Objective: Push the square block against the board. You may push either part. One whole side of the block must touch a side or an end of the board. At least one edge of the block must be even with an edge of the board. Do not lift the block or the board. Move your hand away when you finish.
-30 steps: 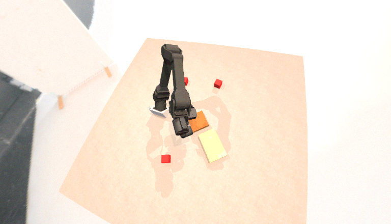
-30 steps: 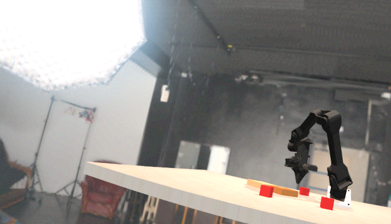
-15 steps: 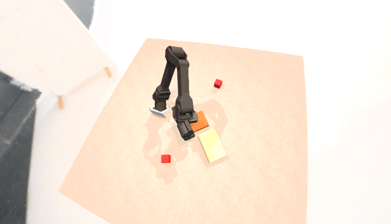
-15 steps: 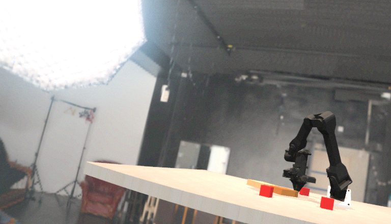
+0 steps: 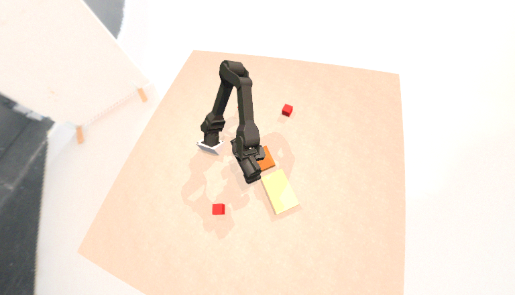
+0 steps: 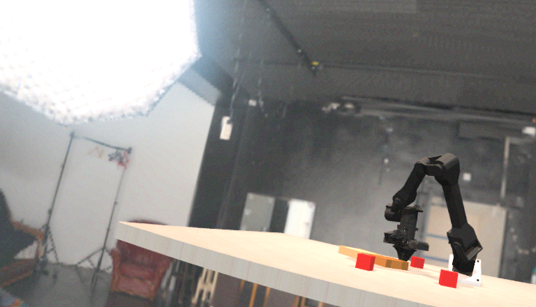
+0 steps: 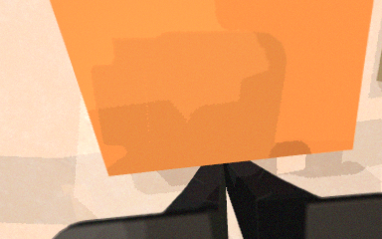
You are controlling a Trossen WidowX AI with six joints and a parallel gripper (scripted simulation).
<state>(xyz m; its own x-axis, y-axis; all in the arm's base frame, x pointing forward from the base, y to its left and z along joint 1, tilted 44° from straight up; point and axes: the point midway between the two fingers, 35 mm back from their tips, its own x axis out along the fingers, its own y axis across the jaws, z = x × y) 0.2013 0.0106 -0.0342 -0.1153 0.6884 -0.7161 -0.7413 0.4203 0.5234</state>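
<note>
Right now the orange square block is 4 cm to the left of my gripper tip, 4 cm ahead of it and 1 cm above it. Round my gripper tip: pale yellow board: 17 cm ahead, 5 cm to the right, 1 cm above.
</note>
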